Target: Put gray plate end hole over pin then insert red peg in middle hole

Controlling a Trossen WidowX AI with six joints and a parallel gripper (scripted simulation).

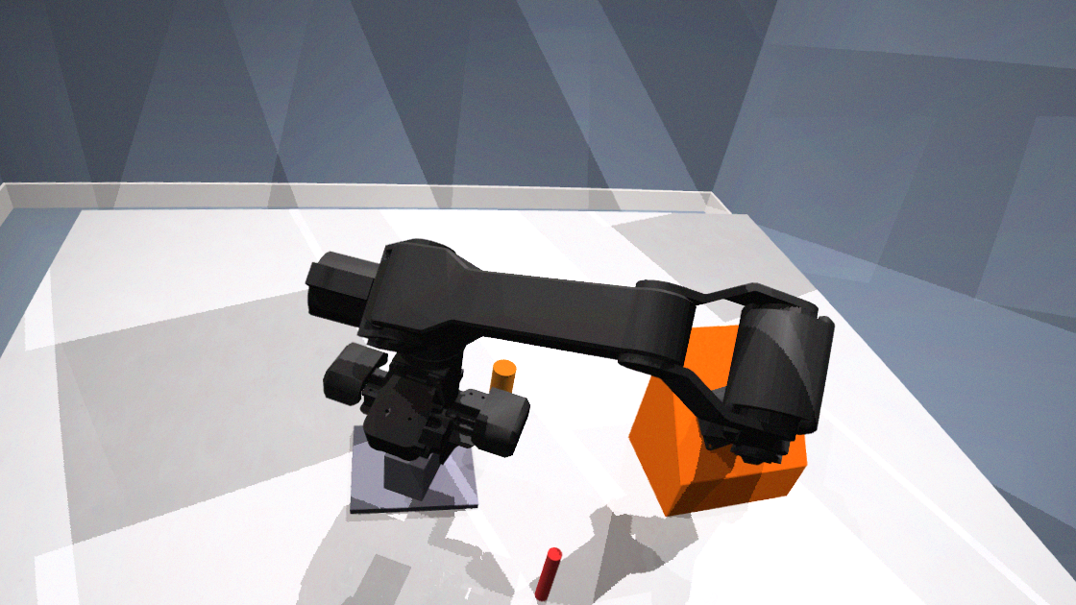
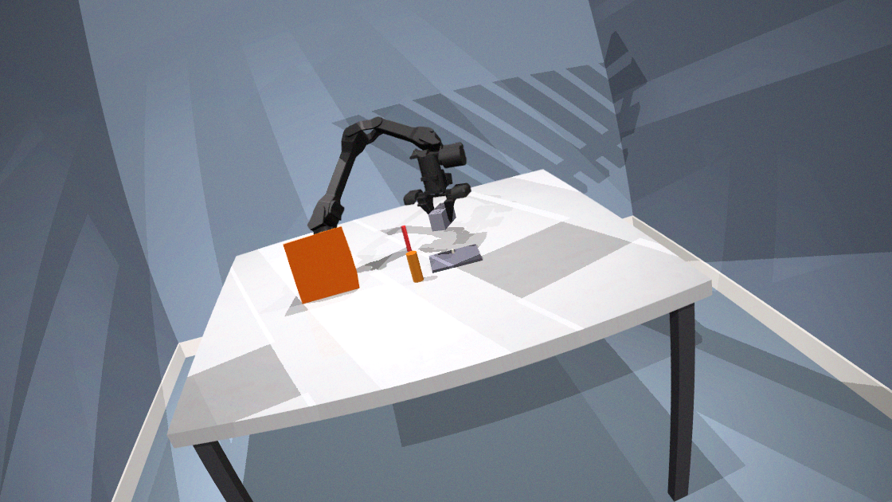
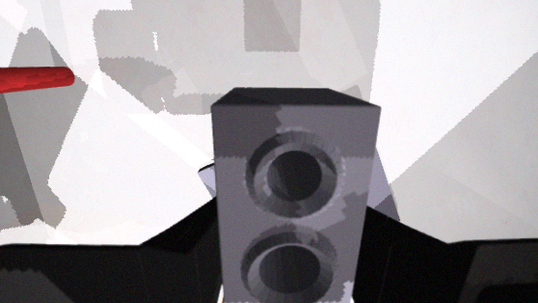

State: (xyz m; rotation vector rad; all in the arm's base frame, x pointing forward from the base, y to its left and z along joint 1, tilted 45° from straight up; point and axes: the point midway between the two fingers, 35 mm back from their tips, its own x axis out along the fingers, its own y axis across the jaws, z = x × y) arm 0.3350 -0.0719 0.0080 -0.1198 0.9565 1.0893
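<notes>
Now: gripper tip 40 mm to the left of the gray base and 90 mm above it. The rest, counted from my gripper tip: orange cylinder: 130 mm behind, 120 mm to the right, 50 mm below; then red peg: 90 mm behind, 130 mm to the left, 50 mm below; then gray plate: 30 mm above.
</notes>
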